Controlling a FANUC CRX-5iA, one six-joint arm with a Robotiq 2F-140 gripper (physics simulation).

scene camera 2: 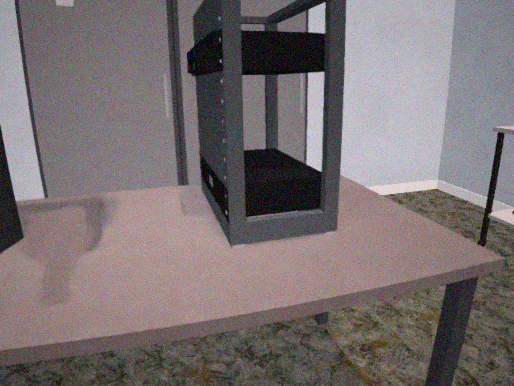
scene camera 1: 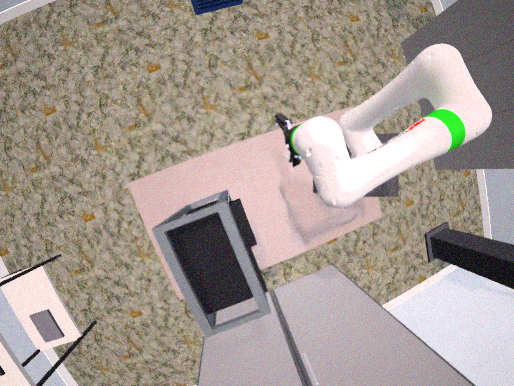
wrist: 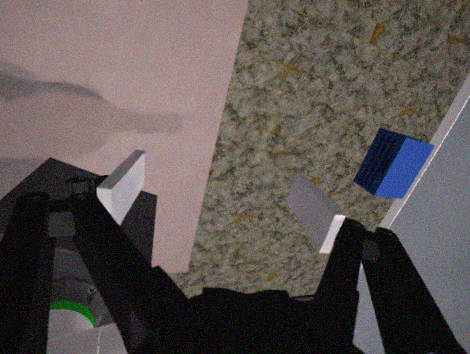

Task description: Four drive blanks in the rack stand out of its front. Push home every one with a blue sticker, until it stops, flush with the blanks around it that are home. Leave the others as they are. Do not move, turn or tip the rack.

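Note:
The grey rack (scene camera 1: pixel 186 280) (scene camera 2: pixel 233 125) stands upright on the table. A black block of drive blanks (scene camera 1: pixel 243 222) (scene camera 2: pixel 206 54) stands out of its upper front. In scene camera 2 tiny blue, green and red marks show at the block's outer end; which blank bears which is too small to tell. A black unit (scene camera 2: pixel 282 190) sits low in the rack. The rack does not show in the wrist view. My gripper (scene camera 1: pixel 288 141) (wrist: pixel 221 178) is open and empty, near the table's far long edge in scene camera 1, apart from the rack and pointing away from its front.
The pink table (scene camera 1: pixel 200 182) (scene camera 2: pixel 150 280) (wrist: pixel 165 50) bears the rack and the arm's shadow. A dark pedestal (scene camera 1: pixel 387 186) stands under the arm. A grey cabinet (scene camera 1: pixel 350 320) (scene camera 2: pixel 100 100) is close beside the rack. A blue crate (scene camera 1: pixel 217 5) (wrist: pixel 402 167) lies on the floor. A black post (scene camera 1: pixel 470 255) stands at the right.

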